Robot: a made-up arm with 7 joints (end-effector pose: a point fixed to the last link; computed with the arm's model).
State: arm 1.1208 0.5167 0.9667 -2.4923 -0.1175 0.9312 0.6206
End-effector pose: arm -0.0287 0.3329 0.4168 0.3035 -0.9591 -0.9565
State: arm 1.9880 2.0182 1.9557 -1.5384 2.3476 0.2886 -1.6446
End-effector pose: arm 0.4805 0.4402 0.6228 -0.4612 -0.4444 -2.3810
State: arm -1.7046 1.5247 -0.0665 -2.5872 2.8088 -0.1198 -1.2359
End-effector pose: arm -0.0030 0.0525 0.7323 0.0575 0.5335 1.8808
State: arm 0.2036 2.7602 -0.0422 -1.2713 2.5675 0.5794 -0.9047
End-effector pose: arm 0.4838 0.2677 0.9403 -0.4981 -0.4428 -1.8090
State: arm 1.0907 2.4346 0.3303 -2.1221 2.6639 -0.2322 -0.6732
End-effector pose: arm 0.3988 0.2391 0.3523 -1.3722 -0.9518 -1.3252
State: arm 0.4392 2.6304 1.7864 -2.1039 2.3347 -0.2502 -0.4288
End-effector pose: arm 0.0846 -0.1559 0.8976 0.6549 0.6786 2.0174
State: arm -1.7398 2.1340 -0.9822 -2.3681 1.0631 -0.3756 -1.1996
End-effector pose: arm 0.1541 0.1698 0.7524 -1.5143 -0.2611 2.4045
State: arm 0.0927 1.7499 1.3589 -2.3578 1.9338 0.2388 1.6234
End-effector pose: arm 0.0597 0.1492 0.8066 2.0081 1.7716 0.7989
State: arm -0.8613 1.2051 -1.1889 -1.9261 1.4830 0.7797 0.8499
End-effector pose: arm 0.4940 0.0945 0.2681 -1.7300 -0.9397 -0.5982
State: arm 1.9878 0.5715 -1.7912 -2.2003 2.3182 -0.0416 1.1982
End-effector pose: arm -0.2453 -0.3355 0.5173 1.0777 0.4501 2.7525
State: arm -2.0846 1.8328 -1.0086 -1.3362 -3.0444 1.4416 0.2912
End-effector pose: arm 0.2200 0.3735 1.0020 2.5649 1.1752 1.0690
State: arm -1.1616 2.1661 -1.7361 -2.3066 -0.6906 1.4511 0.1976
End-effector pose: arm 0.2612 0.3329 0.4332 0.7227 0.5832 -1.5443
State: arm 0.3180 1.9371 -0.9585 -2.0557 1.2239 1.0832 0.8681
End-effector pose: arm 0.1369 0.4330 0.2168 -0.8309 -0.1586 -0.0127
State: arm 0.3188 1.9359 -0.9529 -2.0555 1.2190 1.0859 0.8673
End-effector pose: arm 0.1386 0.4326 0.2170 -0.8304 -0.1583 -0.0200
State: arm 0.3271 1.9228 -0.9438 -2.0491 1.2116 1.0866 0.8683
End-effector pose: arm 0.1381 0.4324 0.2121 -0.8339 -0.1613 -0.0222
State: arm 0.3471 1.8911 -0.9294 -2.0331 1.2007 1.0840 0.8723
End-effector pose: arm 0.1338 0.4325 0.1995 -0.8436 -0.1699 -0.0152
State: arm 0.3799 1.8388 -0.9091 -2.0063 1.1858 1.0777 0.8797
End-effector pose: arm 0.1244 0.4324 0.1784 -0.8587 -0.1858 0.0035
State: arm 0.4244 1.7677 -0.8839 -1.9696 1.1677 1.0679 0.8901
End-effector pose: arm 0.1087 0.4313 0.1500 -0.8772 -0.2088 0.0361
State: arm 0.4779 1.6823 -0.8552 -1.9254 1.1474 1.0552 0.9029
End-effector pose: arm 0.0863 0.4284 0.1168 -0.8953 -0.2380 0.0832
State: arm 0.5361 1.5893 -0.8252 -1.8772 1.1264 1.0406 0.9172
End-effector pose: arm 0.0580 0.4229 0.0822 -0.9092 -0.2711 0.1426
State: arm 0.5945 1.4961 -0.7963 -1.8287 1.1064 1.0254 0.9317
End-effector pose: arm 0.0255 0.4148 0.0496 -0.9165 -0.3043 0.2102
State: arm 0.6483 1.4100 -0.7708 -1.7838 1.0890 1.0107 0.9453
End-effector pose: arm -0.0077 0.4048 0.0216 -0.9170 -0.3345 0.2791
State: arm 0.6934 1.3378 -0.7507 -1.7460 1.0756 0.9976 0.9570
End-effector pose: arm -0.0379 0.3942 -0.0001 -0.9127 -0.3590 0.3420
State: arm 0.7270 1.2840 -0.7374 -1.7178 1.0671 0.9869 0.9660
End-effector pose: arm -0.0622 0.3849 -0.0152 -0.9069 -0.3763 0.3926
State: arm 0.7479 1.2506 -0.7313 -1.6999 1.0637 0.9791 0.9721
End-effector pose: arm -0.0785 0.3781 -0.0243 -0.9021 -0.3862 0.4274
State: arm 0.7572 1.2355 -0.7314 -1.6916 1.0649 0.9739 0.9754
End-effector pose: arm -0.0870 0.3744 -0.0285 -0.9001 -0.3903 0.4468
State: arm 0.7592 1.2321 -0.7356 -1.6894 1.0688 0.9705 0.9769
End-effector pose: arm -0.0905 0.3728 -0.0298 -0.9004 -0.3904 0.4561
